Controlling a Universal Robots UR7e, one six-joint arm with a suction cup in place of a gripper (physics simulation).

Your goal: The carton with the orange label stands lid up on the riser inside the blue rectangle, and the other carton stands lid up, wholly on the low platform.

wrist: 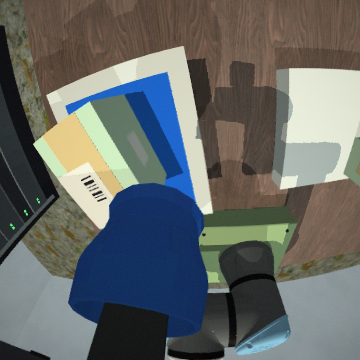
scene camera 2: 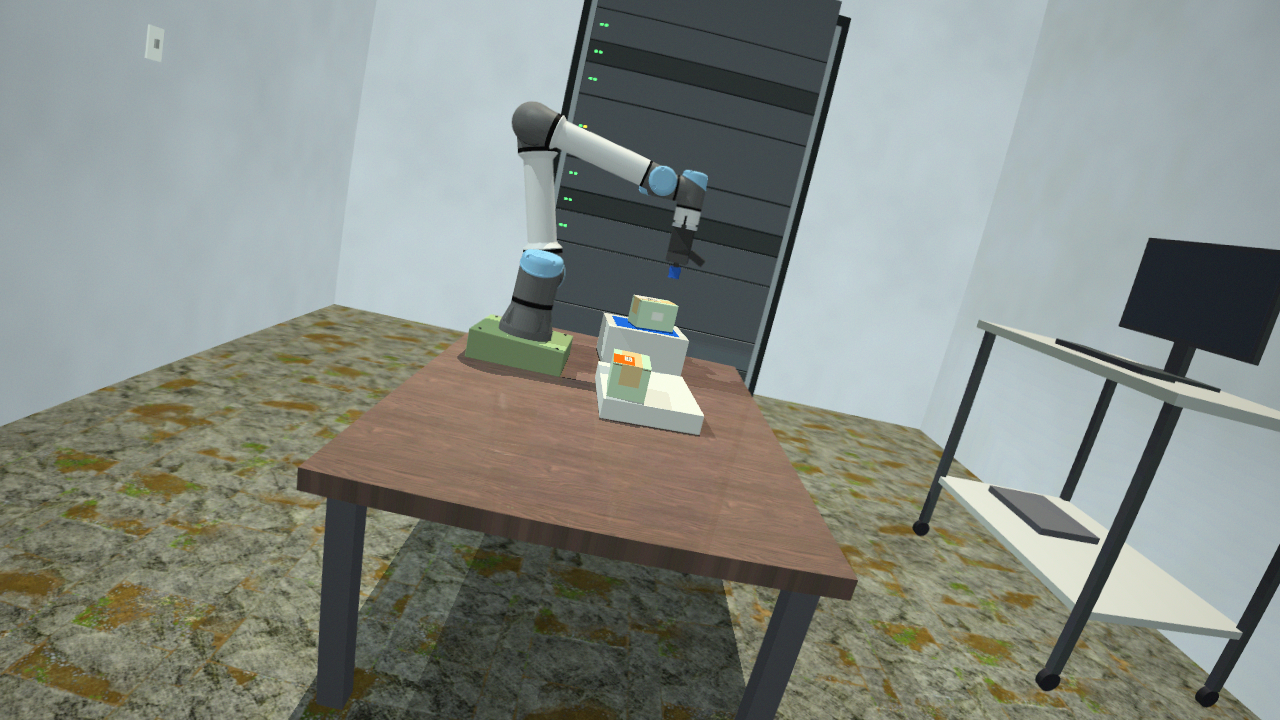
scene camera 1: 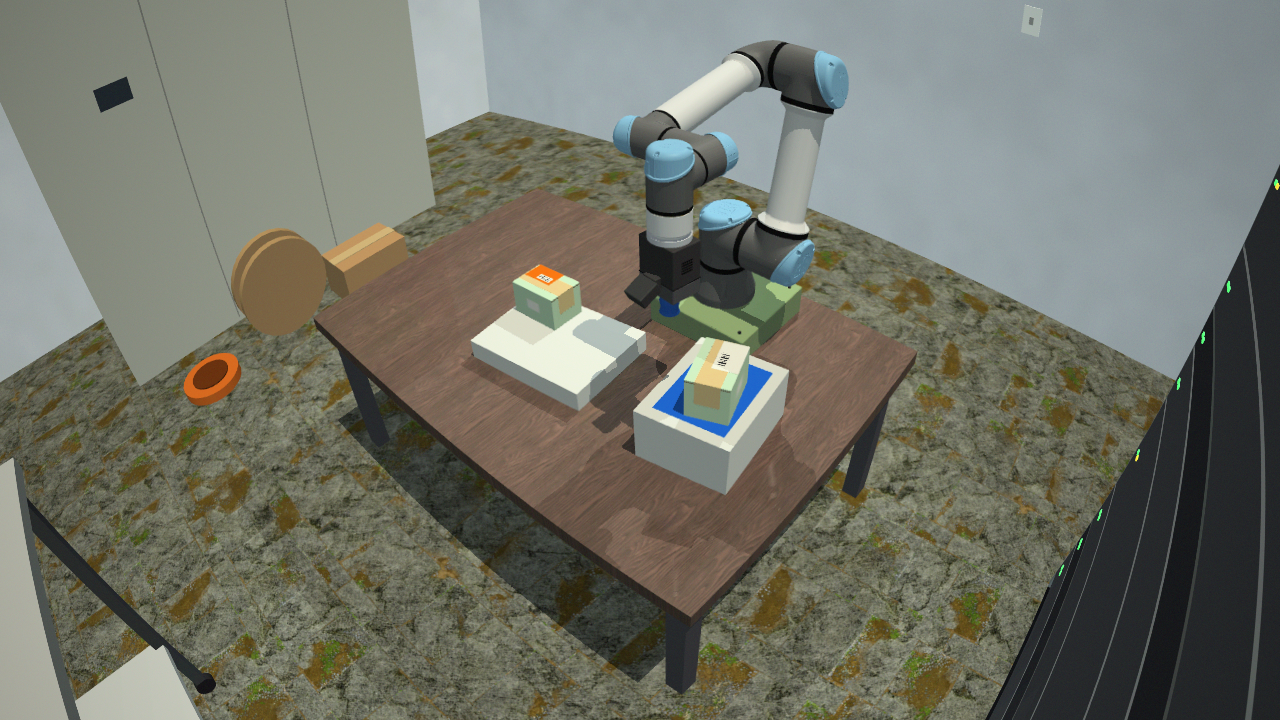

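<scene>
The carton with the orange label [scene camera 1: 547, 302] [scene camera 2: 629, 381] stands label up at one end of the low platform [scene camera 1: 572, 362] [scene camera 2: 653, 420] [wrist: 320, 110]; a sliver of it [wrist: 354, 160] shows at the right edge of the wrist view. The other carton [scene camera 1: 713, 386] [scene camera 2: 653, 313] [wrist: 115, 145], with a white barcode label on top, stands upright on the riser [scene camera 1: 680, 452] [scene camera 2: 664, 351] [wrist: 188, 125], over the blue rectangle [scene camera 1: 756, 383] [scene camera 2: 622, 323] [wrist: 165, 110]. My gripper, a blue suction cup [scene camera 1: 668, 308] [scene camera 2: 674, 273] [wrist: 155, 197], is open and carries nothing. It hangs above carton height, apart from both cartons.
The arm's green base [scene camera 1: 778, 304] [scene camera 2: 517, 349] [wrist: 250, 234] stands at the back of the wooden table [scene camera 1: 617, 528] [scene camera 2: 554, 465] [wrist: 240, 30], near the riser and platform. A wheeled cart [scene camera 2: 1154, 385] and a server rack [scene camera 2: 698, 80] stand away from the table.
</scene>
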